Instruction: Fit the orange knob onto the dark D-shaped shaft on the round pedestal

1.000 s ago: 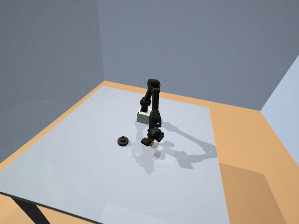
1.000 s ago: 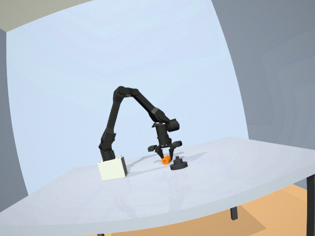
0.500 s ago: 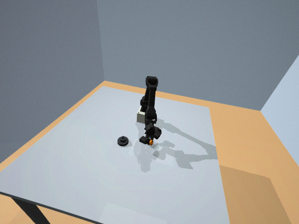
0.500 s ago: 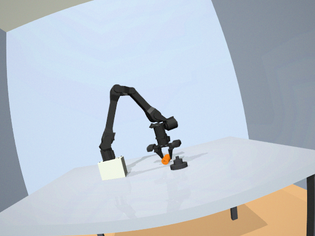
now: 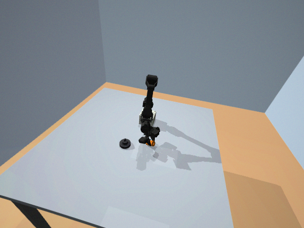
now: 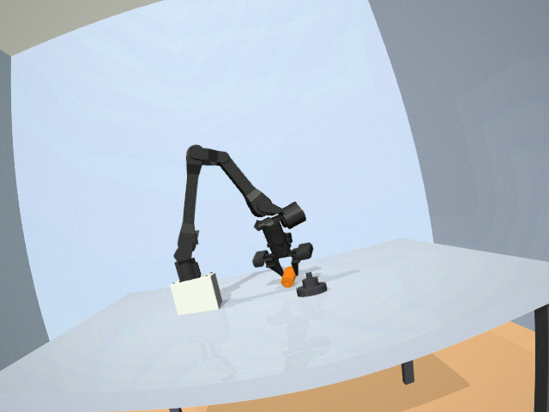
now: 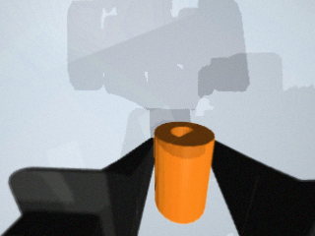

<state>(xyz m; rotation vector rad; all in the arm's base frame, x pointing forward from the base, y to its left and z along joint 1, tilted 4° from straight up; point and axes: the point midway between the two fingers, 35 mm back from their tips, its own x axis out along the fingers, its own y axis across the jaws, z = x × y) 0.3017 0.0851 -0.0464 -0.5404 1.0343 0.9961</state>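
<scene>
Now: gripper tip 2 cm to the left of the orange knob and 1 cm past it. The rest, counted from my gripper tip: dark round pedestal (21 cm to the right, 2 cm ahead).
</scene>
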